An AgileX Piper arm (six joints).
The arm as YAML. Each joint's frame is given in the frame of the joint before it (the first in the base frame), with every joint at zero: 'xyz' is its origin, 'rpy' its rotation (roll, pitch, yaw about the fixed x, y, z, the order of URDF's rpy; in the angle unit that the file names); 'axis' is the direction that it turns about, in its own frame. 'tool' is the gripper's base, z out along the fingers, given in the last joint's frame.
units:
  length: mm
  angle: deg
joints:
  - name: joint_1
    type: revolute
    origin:
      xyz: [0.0, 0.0, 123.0]
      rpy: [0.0, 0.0, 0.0]
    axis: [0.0, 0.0, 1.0]
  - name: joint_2
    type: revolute
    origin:
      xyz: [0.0, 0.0, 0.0]
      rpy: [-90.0, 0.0, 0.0]
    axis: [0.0, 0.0, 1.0]
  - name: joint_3
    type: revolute
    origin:
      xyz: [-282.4, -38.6, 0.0]
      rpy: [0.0, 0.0, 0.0]
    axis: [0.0, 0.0, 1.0]
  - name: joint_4
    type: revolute
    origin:
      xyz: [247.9, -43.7, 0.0]
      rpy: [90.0, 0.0, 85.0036]
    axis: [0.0, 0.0, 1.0]
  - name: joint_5
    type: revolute
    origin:
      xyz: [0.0, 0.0, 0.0]
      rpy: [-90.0, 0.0, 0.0]
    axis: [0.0, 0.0, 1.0]
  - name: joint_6
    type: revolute
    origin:
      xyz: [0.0, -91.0, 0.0]
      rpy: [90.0, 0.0, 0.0]
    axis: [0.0, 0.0, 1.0]
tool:
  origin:
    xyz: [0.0, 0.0, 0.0]
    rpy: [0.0, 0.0, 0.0]
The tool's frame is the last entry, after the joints.
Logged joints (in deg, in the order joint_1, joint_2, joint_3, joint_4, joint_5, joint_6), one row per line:
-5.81, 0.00, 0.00, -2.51, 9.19, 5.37
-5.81, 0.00, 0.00, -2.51, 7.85, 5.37
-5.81, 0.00, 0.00, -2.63, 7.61, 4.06
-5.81, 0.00, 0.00, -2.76, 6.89, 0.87
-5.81, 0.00, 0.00, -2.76, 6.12, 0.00
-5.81, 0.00, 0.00, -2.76, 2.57, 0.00
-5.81, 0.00, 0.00, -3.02, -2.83, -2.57
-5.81, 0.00, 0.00, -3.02, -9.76, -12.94
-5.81, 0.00, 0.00, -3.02, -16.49, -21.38
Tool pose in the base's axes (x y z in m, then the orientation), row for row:
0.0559, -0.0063, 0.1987, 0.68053, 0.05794, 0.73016, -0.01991
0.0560, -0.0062, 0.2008, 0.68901, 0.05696, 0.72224, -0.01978
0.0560, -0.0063, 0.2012, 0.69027, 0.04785, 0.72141, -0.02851
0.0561, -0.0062, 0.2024, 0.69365, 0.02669, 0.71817, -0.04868
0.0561, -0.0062, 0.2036, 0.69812, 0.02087, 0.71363, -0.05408
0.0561, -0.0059, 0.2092, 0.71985, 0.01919, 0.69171, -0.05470
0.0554, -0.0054, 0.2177, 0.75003, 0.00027, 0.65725, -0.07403
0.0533, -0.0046, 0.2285, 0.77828, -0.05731, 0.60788, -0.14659
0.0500, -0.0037, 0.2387, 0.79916, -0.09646, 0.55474, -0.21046
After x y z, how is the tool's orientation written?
As a quaternion, w x y z.
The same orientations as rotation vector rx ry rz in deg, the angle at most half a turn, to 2 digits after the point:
7.45, 93.90, -2.56
7.30, 92.57, -2.54
6.13, 92.42, -3.65
3.41, 91.89, -6.23
2.67, 91.15, -6.91
2.43, 87.61, -6.93
0.03, 82.29, -9.27
-7.10, 75.31, -18.16
-11.86, 68.20, -25.87

